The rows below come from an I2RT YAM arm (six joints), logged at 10 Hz.
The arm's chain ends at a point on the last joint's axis. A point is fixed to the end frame.
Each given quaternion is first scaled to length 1.
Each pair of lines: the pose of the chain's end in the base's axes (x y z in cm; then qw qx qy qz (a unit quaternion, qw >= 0)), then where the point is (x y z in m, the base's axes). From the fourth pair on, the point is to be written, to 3 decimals.
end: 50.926 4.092 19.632 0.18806 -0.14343 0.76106 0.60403
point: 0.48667 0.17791 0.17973
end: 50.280 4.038 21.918 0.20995 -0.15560 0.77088 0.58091
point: 0.48390 0.17686 0.19533
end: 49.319 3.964 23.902 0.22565 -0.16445 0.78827 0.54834
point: 0.47858 0.17451 0.20514
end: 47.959 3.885 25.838 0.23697 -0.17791 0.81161 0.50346
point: 0.469 0.170 0.211
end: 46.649 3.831 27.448 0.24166 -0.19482 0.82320 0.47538
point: 0.457 0.166 0.218
